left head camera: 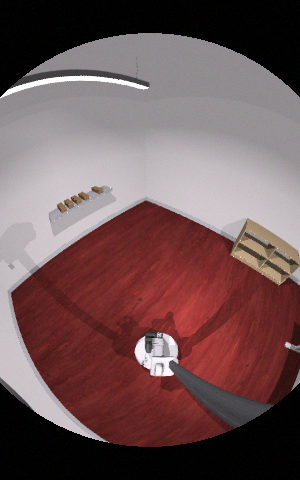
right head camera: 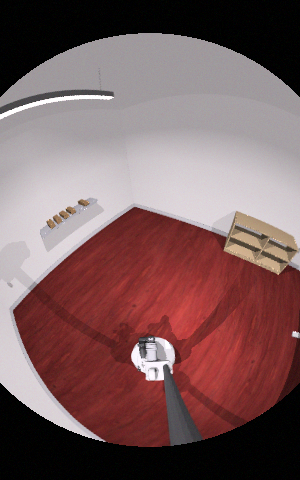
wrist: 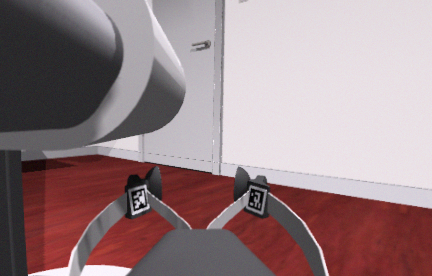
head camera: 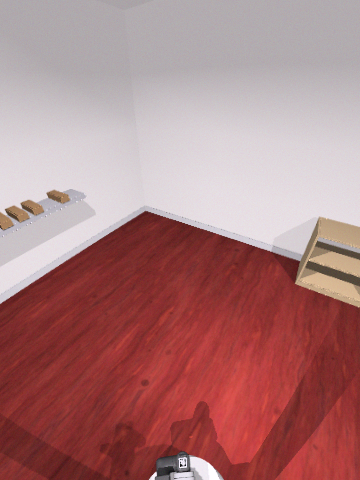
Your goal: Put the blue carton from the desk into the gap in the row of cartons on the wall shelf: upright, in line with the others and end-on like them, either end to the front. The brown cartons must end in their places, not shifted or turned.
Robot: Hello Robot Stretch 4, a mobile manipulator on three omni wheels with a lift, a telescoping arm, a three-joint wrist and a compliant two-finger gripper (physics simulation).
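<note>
A row of brown cartons (head camera: 32, 207) (left head camera: 76, 199) (right head camera: 63, 214) stands on the grey wall shelf (head camera: 76, 193) (left head camera: 56, 216) (right head camera: 46, 230) on the left wall. A wider gap separates the carton at the far right end (head camera: 58, 196) (left head camera: 97, 190) (right head camera: 83, 202) from the others. The blue carton and the desk it lies on cannot be made out in these views. My gripper (wrist: 198, 184) is open, with its two fingertips wide apart and bare floor and wall showing between them in the wrist view.
A light wooden shelf unit (head camera: 307, 252) (left head camera: 240, 239) (right head camera: 230, 232) stands against the far wall at the right. A white object (left head camera: 291, 346) (right head camera: 296, 334) shows at the right edge. A grey door (wrist: 185, 100) with a handle shows in the wrist view.
</note>
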